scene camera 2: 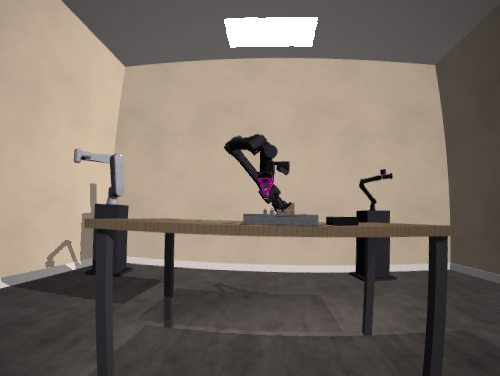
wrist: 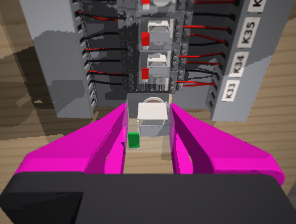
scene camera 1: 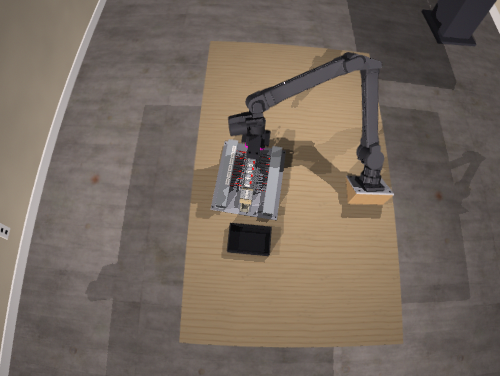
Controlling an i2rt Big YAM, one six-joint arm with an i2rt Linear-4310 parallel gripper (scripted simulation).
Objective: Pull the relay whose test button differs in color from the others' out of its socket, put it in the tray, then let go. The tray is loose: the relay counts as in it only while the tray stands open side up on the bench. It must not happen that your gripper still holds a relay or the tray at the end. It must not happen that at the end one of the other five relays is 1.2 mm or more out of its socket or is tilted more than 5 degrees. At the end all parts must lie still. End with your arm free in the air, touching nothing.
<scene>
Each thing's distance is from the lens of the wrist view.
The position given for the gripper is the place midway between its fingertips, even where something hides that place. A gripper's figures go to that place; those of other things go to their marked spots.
gripper [wrist: 148, 111]: 13 cm
grey-and-white relay [wrist: 148, 125]: 10 cm
</scene>
